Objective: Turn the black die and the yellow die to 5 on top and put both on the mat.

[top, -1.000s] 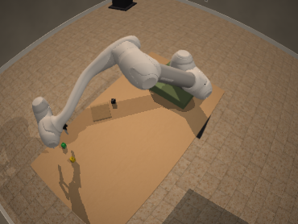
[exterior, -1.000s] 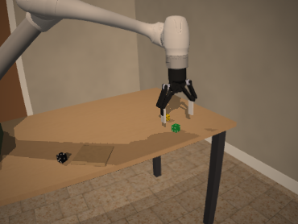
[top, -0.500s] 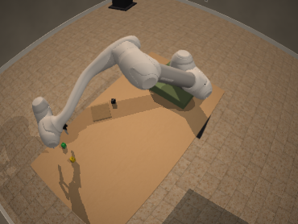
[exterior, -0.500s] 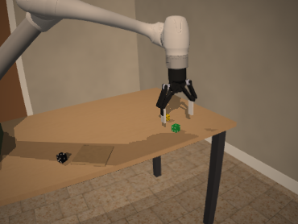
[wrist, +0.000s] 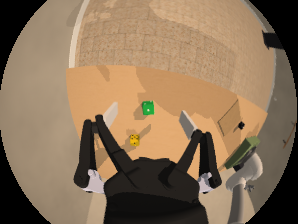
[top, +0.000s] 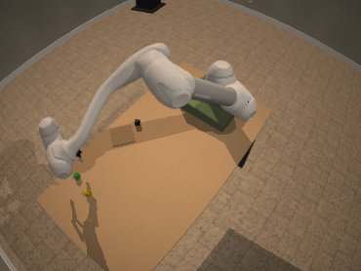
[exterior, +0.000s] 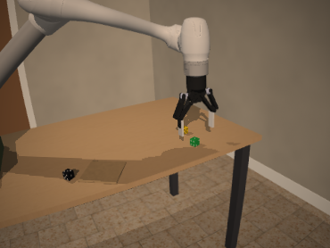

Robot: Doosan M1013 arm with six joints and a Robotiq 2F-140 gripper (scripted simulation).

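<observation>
The black die is 500 mm behind my hand, 140 mm to the left of it and 60 mm below it. The rest, counted from my hand: mat (380 mm behind, 90 mm to the left, 80 mm below); green die (10 mm to the left, 60 mm below); yellow die (50 mm ahead, 140 mm to the left, 60 mm below).
</observation>
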